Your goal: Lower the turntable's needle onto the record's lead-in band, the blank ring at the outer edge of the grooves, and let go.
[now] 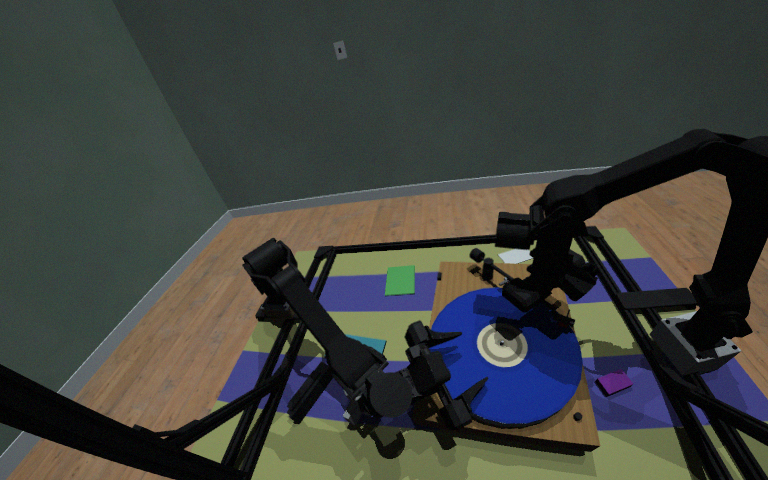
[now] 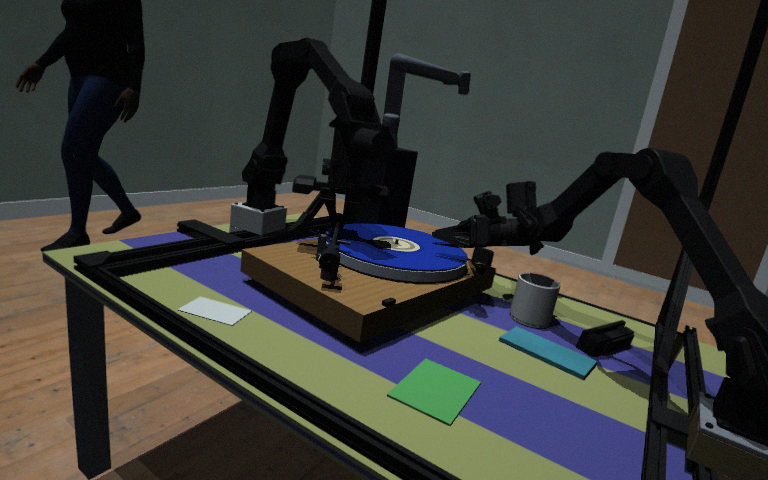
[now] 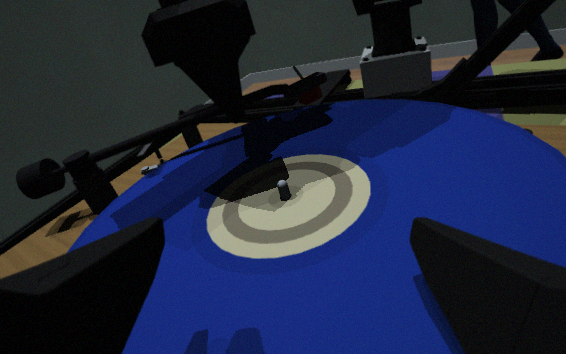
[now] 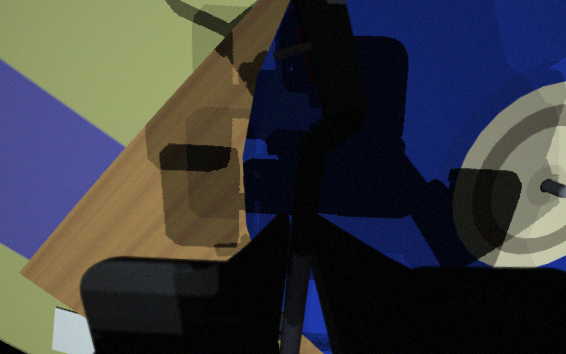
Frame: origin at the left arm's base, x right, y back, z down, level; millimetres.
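Seen in the pictures: left gripper, fingertip midpoint: (image 1: 473, 355) (image 2: 433, 233) (image 3: 290, 230); right gripper, fingertip midpoint: (image 1: 537, 302) (image 3: 239, 119) (image 4: 297, 224); left arm's base at its link origin: (image 2: 745, 425); right arm's base at its link origin: (image 1: 699, 334) (image 2: 259, 205) (image 3: 393, 49).
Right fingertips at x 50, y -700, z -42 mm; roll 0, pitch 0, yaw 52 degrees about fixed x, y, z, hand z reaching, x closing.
Note:
Pixels of each thing's middle, then the offset from my right fingertips to it. "pt": a spot on its surface instead.
- blue record at the middle of its body: (image 3: 286, 197) (image 4: 545, 185) (image 2: 396, 243) (image 1: 501, 344) dz +15, dx +91, dy +88 mm
- grey mug at the middle of its body: (image 2: 538, 297) (image 1: 363, 395) dz +59, dx +199, dy +372 mm
- teal block at the middle of its body: (image 2: 547, 350) (image 1: 355, 349) dz +103, dx +70, dy +436 mm
- black object at the middle of its body: (image 2: 609, 338) (image 1: 309, 390) dz +90, dx +196, dy +517 mm
- green square at a spot on its surface: (image 2: 433, 390) (image 1: 400, 277) pt dz +103, dx -185, dy +350 mm
- white card at the middle of its body: (image 4: 103, 341) (image 2: 215, 310) (image 1: 516, 255) dz +106, dx -267, dy -17 mm
- magenta box at the middle of its body: (image 1: 614, 382) dz +99, dx +137, dy -145 mm
A blue record (image 1: 543, 390) (image 2: 368, 254) (image 3: 475, 210) (image 4: 430, 65) with a cream label lies on the wooden turntable (image 1: 453, 277) (image 2: 283, 260). My right gripper (image 1: 526, 302) (image 3: 239, 119) (image 4: 297, 224) is shut on the tonearm (image 1: 498, 274) (image 3: 135, 140) (image 4: 302, 180), whose tube passes between the two fingertips. The headshell (image 1: 566, 321) (image 3: 310, 94) (image 4: 342, 90) is above the record's outer part, close to its edge. The needle is hidden beneath it, so its gap to the surface cannot be told. My left gripper (image 1: 472, 356) (image 3: 290, 230) is open and empty, low over the opposite side of the record.
A grey mug (image 2: 534, 302), a teal block (image 2: 546, 350) and a black object (image 2: 604, 337) stand beside the turntable. A green square (image 1: 400, 281) (image 2: 433, 390), a white card (image 2: 214, 310) and a magenta box (image 1: 614, 383) lie around it. Black rails edge the table.

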